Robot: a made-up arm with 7 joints.
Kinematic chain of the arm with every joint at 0, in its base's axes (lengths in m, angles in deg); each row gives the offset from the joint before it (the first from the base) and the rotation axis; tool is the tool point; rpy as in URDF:
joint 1: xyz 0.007 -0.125 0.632 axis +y
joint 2: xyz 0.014 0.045 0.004 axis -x
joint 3: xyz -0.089 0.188 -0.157 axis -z
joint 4: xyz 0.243 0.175 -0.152 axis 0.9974 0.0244 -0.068
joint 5: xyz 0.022 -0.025 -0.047 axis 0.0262 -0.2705 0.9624
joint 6: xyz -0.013 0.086 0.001 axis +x
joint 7: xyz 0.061 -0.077 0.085 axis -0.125 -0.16 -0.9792
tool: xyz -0.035 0.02 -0.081 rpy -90 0 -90
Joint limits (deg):
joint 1: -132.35..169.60
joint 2: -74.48..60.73
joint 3: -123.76..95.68
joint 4: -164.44..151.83
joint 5: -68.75..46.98
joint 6: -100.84..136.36
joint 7: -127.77..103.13
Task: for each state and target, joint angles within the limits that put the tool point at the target. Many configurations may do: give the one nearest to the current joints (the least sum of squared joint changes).
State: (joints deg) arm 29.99 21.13 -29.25 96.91 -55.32 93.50 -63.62
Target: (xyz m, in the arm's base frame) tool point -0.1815 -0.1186 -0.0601
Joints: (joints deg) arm 21.69 60.73 -24.13 55.75 -68.75 95.06 -73.69
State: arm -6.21 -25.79 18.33 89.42 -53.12 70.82 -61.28
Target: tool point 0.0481 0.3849 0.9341
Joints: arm -45.67 -51.51 8.48 115.98 -49.26 63.64 -58.96
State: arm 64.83 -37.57 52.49 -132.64 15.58 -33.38 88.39
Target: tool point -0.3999 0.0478 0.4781
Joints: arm 107.89 -4.18 42.44 -127.62 19.11 -51.45 96.66
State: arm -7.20 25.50 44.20 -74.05 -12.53 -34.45 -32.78
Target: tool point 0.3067 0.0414 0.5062
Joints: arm -30.94 -17.78 60.33 -79.38 -8.91 -11.94 -51.81
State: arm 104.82 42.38 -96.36 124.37 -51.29 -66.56 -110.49
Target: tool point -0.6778 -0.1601 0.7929
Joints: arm 81.43 60.73 -94.43 134.07 -68.75 -75.89 -122.92
